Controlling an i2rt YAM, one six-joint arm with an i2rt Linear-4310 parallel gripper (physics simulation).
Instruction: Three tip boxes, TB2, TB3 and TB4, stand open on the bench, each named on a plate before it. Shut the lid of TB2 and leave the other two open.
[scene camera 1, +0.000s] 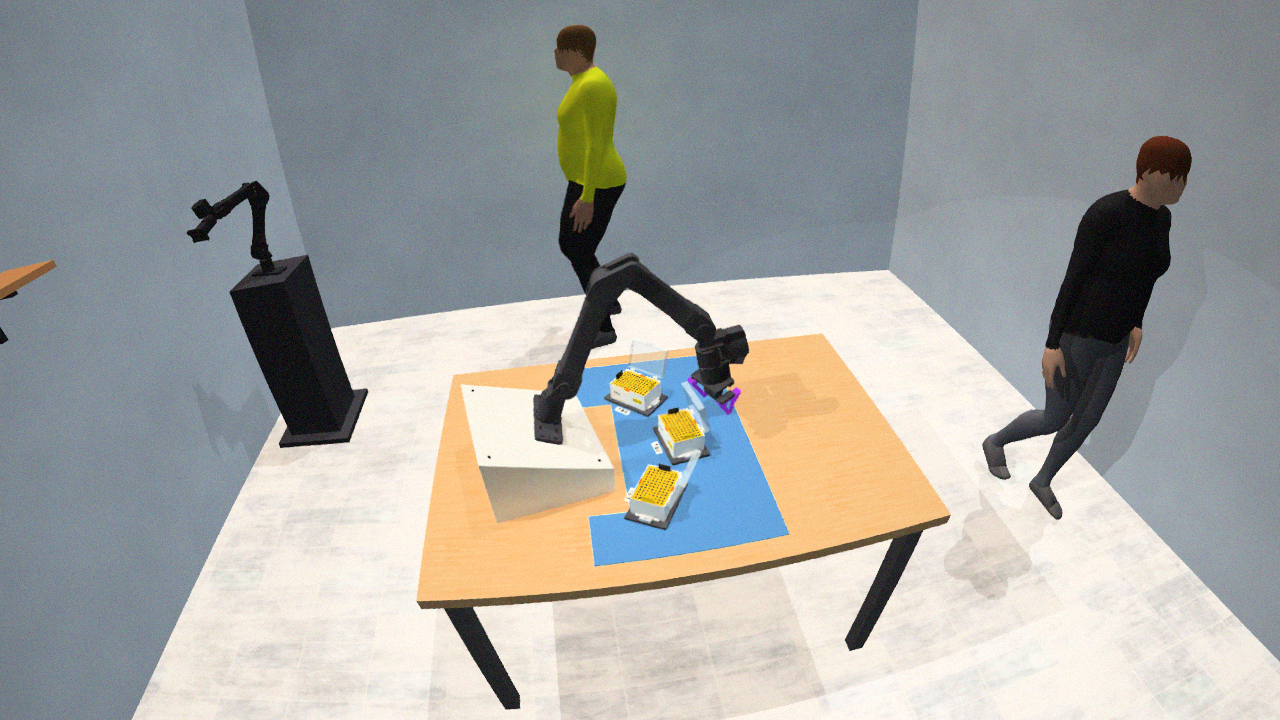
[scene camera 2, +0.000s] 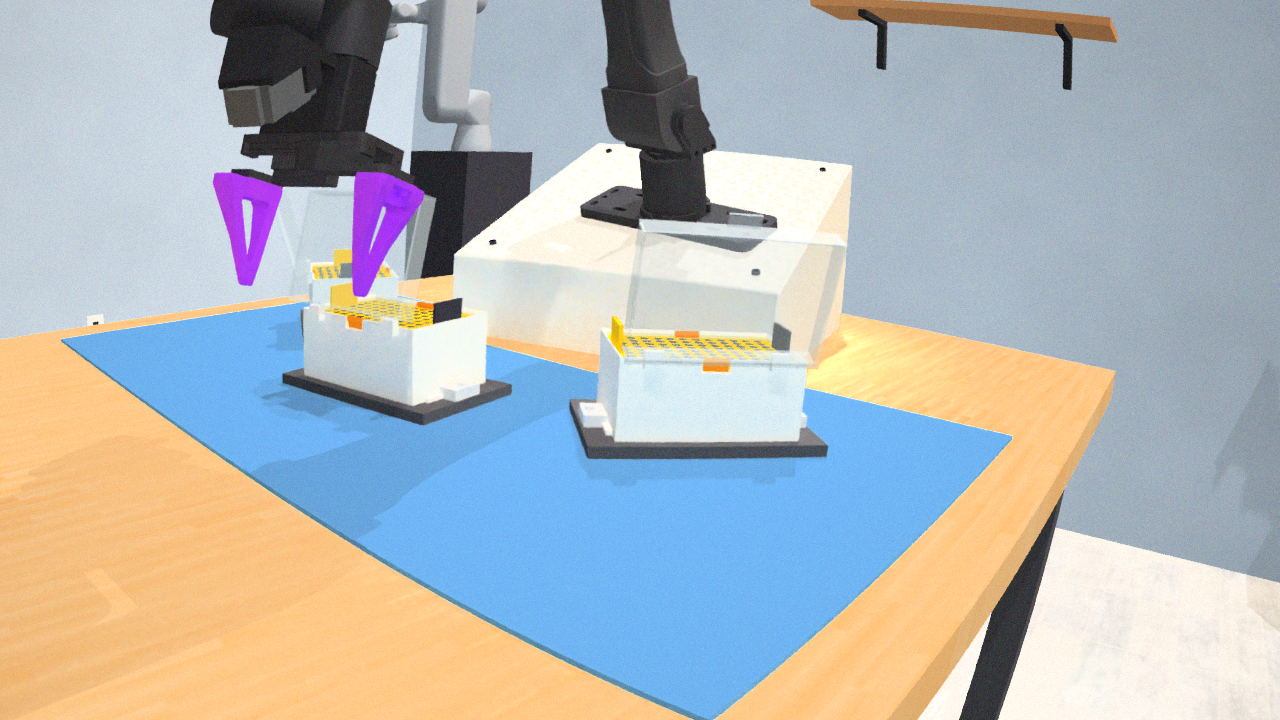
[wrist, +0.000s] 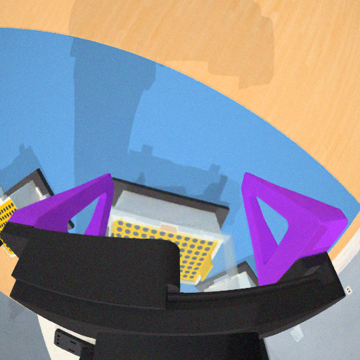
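Seen in the pictures: gripper, fingertip midpoint: (scene camera 1: 717, 404) (scene camera 2: 299, 290); arm's base at its link origin: (scene camera 1: 547, 419) (scene camera 2: 676, 220).
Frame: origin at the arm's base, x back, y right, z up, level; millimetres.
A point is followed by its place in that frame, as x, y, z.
Three white tip boxes with yellow racks stand on dark bases: a back one (scene camera 1: 635, 389) (scene camera 2: 380, 284), a middle one (scene camera 1: 682, 431) (scene camera 2: 358, 362) (wrist: 192, 265) and a near one (scene camera 1: 656, 492) (scene camera 2: 707, 402) (wrist: 6, 215). Small plates (scene camera 1: 622, 411) {-204, -144, -116} (scene camera 1: 656, 447) {-274, 25, -115} lie before the back and middle boxes; their names are unreadable. The back lid (scene camera 1: 648, 358) {-298, -251, -17}, middle lid (scene camera 1: 695, 404) {-371, 46, 30} and near lid (scene camera 1: 691, 470) (scene camera 2: 733, 286) stand up. My gripper (scene camera 1: 714, 396) {-445, -14, -28} (scene camera 2: 303, 288) {-445, -14, -28} (wrist: 177, 180) is open and empty, above and beside the middle box, near its lid. Clear panes overlap behind the fingers in scene camera 2, so contact is unclear.
The boxes stand on a blue mat (scene camera 1: 751, 501) {-467, 264, -118} (scene camera 2: 626, 555) {-434, -284, -118} (wrist: 40, 75) on a wooden table (scene camera 1: 859, 447) {-822, 145, -121}. The arm's base is bolted to a white sloped block (scene camera 1: 546, 488) {13, 199, -46} (scene camera 2: 537, 304) {-129, 61, -82}. Two people stand beyond the table. Another arm stands on a black pedestal (scene camera 1: 290, 358).
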